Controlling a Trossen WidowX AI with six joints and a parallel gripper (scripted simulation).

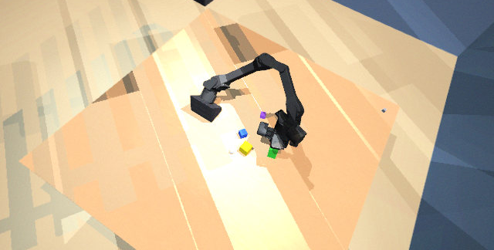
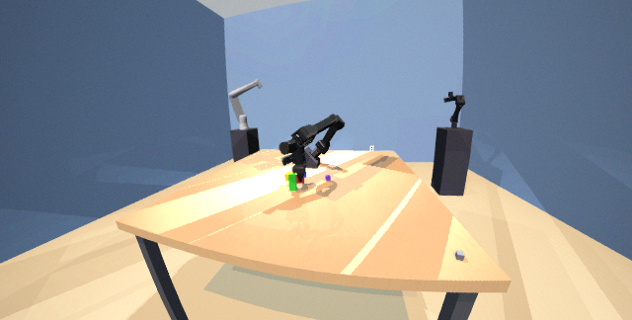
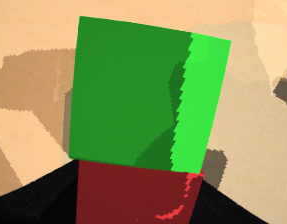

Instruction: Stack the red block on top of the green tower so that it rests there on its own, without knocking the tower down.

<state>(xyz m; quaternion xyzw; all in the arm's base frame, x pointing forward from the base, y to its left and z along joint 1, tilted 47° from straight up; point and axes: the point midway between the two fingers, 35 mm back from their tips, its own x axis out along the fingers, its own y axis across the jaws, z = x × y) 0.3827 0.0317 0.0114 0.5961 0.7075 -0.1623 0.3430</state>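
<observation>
My gripper tip is 100 mm to the left of the yellow block, 100 mm past it and 20 mm above it. Round my gripper tip: purple block 130 mm behind, 110 mm to the left, 30 mm below; then red block 10 mm above; then blue block 150 mm behind, 40 mm to the right, 30 mm below.
</observation>
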